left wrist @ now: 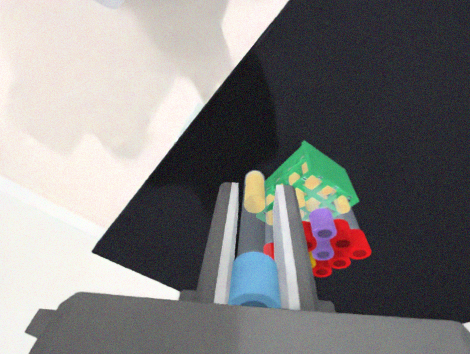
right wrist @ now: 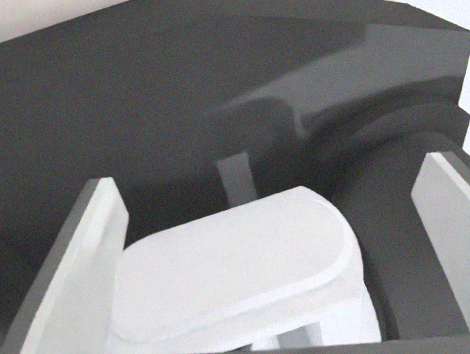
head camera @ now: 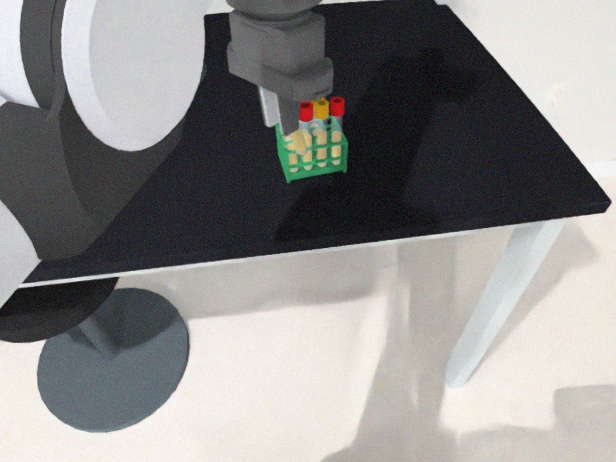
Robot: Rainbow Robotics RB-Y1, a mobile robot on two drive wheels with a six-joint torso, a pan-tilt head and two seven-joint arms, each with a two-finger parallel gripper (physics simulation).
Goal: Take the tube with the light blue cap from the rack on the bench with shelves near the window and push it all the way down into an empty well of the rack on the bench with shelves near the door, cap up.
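Frame: origin at the robot's base, x left, y back, z up, level; millimetres.
Where they show: left gripper, fingertip midpoint: (left wrist: 256, 196) (head camera: 281, 127); right gripper, fingertip midpoint: (right wrist: 268, 185).
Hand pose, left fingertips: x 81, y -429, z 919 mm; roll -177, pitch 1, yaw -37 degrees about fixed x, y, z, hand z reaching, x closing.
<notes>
After its pixels a point has its place.
My left gripper (head camera: 281, 128) {z 919, x 81, y -429 mm} (left wrist: 256, 196) {z 919, x 81, y -429 mm} is shut on the tube with the light blue cap. In the left wrist view the tube's blue cap (left wrist: 254, 277) {z 963, x 83, y -427 mm} is near the palm and its yellow bottom end (left wrist: 255, 192) {z 901, x 73, y -439 mm} points away past the fingertips. In the head view that bottom end (head camera: 300, 143) {z 888, x 63, y -441 mm} overlaps the left part of a green rack (head camera: 316, 175) {z 770, x 51, y -519 mm} (left wrist: 330, 169) {z 792, x 104, y -537 mm}; the height between them cannot be told. The rack holds tubes with red, yellow and purple caps; its wells are partly hidden by fingers and caps. My right gripper (right wrist: 268, 185) {z 350, x -223, y 315 mm} is open and empty.
The green rack stands on a black bench top (head camera: 470, 165) {z 763, x -183, y -564 mm} (left wrist: 380, 90) {z 763, x 179, y -495 mm}, whose front edge runs across the head view. A stool with a round grey base (head camera: 115, 395) {z 31, x 609, y -407 mm} stands at lower left. A white and dark robot body part (right wrist: 235, 270) {z 294, x -99, y 287 mm} shows between the right fingers.
</notes>
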